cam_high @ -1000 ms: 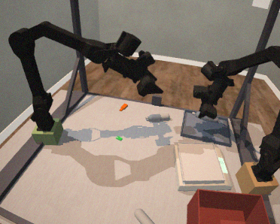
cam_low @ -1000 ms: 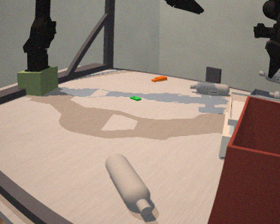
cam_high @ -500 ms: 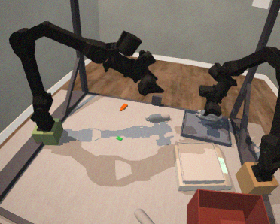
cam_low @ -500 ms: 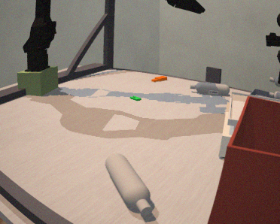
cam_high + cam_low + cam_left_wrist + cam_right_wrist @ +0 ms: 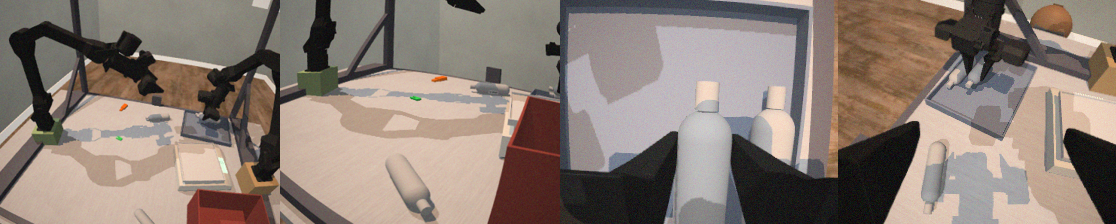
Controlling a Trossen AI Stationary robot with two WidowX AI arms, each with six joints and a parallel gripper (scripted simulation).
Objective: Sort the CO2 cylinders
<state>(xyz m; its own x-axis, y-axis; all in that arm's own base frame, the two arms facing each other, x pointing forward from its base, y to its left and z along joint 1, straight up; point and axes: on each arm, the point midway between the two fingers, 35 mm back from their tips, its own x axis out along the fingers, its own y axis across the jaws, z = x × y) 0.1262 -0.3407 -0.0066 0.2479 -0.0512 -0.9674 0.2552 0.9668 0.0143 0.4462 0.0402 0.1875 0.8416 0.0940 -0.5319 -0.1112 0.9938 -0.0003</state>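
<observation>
The blue-grey tray lies 2 cm ahead of my left hand, 2 cm to the left of it and 7 cm below it. Also, from my left hand: scale: 28 cm ahead, 2 cm to the right, 4 cm below; small green piece: 21 cm ahead, 36 cm to the right, 8 cm below; scale platform: 28 cm ahead, 3 cm to the right, 2 cm below.
</observation>
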